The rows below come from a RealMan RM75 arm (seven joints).
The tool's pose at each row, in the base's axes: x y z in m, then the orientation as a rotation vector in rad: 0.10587 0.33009 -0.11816 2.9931 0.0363 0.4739; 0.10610 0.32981 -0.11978 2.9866 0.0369 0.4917; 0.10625 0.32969 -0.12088 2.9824 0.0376 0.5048; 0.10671 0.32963 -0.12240 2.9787 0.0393 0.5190; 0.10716 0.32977 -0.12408 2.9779 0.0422 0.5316; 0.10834 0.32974 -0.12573 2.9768 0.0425 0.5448; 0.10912 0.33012 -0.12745 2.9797 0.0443 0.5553; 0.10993 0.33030 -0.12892 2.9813 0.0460 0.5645; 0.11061 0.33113 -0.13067 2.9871 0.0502 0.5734; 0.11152 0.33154 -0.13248 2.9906 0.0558 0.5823; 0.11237 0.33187 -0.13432 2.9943 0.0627 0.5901; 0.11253 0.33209 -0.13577 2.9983 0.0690 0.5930; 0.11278 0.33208 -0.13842 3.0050 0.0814 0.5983; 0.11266 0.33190 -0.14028 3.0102 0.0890 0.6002; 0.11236 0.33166 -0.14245 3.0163 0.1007 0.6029
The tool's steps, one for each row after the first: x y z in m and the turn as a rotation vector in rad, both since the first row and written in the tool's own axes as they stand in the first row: -0.00029 0.00010 0.00163 -0.0037 0.0122 -0.0003; -0.00049 0.00009 0.00273 -0.0058 0.0212 -0.0006; -0.00052 -0.00002 0.00432 -0.0070 0.0309 -0.0014; -0.00060 -0.00034 0.00603 -0.0055 0.0393 -0.0027; 0.00001 -0.00049 0.00796 -0.0044 0.0480 -0.0022; 0.00024 -0.00106 0.00978 0.0004 0.0546 -0.0022; 0.00057 -0.00140 0.01140 0.0037 0.0604 -0.0025; 0.00071 -0.00242 0.01318 0.0113 0.0657 -0.0037; 0.00104 -0.00303 0.01513 0.0169 0.0713 -0.0062; 0.00130 -0.00356 0.01709 0.0227 0.0761 -0.0095; 0.00102 -0.00394 0.01849 0.0279 0.0777 -0.0127; 0.00044 -0.00423 0.02107 0.0369 0.0808 -0.0192; -0.00025 -0.00426 0.02281 0.0432 0.0817 -0.0231; -0.00121 -0.00427 0.02480 0.0511 0.0832 -0.0293
